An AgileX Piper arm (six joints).
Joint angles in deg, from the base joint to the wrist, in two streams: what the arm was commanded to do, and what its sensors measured. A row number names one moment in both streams.
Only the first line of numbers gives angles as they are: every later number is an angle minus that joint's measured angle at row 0.
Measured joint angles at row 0: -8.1 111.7 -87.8 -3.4 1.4 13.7
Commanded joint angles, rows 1 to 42: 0.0 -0.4 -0.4 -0.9 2.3 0.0; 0.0 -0.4 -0.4 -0.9 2.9 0.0; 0.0 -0.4 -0.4 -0.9 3.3 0.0; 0.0 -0.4 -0.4 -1.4 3.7 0.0; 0.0 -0.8 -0.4 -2.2 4.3 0.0; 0.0 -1.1 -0.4 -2.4 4.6 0.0; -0.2 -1.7 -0.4 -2.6 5.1 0.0; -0.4 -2.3 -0.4 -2.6 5.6 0.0; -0.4 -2.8 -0.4 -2.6 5.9 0.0; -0.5 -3.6 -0.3 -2.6 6.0 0.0; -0.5 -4.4 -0.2 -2.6 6.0 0.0; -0.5 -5.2 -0.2 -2.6 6.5 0.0; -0.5 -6.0 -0.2 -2.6 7.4 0.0; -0.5 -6.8 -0.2 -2.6 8.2 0.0; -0.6 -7.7 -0.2 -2.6 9.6 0.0; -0.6 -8.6 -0.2 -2.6 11.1 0.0; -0.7 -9.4 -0.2 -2.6 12.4 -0.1; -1.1 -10.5 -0.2 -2.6 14.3 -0.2; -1.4 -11.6 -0.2 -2.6 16.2 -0.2; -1.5 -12.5 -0.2 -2.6 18.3 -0.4; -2.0 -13.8 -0.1 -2.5 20.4 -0.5; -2.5 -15.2 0.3 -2.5 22.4 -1.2; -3.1 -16.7 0.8 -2.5 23.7 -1.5; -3.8 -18.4 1.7 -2.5 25.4 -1.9; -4.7 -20.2 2.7 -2.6 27.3 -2.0; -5.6 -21.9 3.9 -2.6 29.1 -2.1; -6.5 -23.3 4.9 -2.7 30.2 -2.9; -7.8 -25.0 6.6 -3.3 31.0 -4.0; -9.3 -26.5 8.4 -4.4 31.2 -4.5; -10.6 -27.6 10.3 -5.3 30.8 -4.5; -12.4 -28.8 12.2 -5.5 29.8 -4.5; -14.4 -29.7 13.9 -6.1 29.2 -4.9; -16.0 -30.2 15.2 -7.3 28.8 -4.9; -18.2 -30.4 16.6 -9.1 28.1 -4.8; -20.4 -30.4 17.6 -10.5 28.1 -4.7; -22.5 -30.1 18.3 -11.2 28.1 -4.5; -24.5 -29.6 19.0 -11.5 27.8 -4.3; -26.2 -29.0 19.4 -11.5 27.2 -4.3; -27.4 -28.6 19.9 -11.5 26.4 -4.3; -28.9 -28.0 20.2 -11.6 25.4 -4.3; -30.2 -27.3 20.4 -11.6 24.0 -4.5; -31.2 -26.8 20.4 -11.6 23.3 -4.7
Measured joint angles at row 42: -26.9 -28.5 19.3 -10.6 26.6 -4.2
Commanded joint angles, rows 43 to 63: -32.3 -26.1 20.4 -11.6 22.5 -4.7; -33.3 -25.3 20.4 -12.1 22.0 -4.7; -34.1 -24.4 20.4 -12.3 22.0 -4.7; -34.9 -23.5 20.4 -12.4 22.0 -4.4; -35.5 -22.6 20.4 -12.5 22.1 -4.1; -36.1 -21.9 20.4 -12.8 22.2 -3.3; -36.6 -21.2 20.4 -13.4 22.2 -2.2; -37.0 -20.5 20.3 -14.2 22.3 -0.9; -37.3 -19.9 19.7 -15.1 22.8 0.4; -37.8 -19.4 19.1 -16.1 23.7 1.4; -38.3 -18.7 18.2 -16.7 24.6 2.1; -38.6 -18.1 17.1 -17.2 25.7 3.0; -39.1 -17.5 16.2 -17.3 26.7 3.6; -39.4 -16.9 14.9 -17.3 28.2 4.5; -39.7 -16.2 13.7 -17.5 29.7 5.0; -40.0 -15.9 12.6 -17.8 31.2 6.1; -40.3 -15.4 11.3 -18.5 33.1 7.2; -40.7 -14.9 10.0 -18.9 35.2 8.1; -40.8 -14.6 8.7 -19.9 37.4 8.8; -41.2 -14.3 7.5 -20.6 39.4 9.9; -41.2 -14.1 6.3 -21.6 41.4 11.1
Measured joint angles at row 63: -40.2 -14.9 10.6 -17.8 32.6 7.0
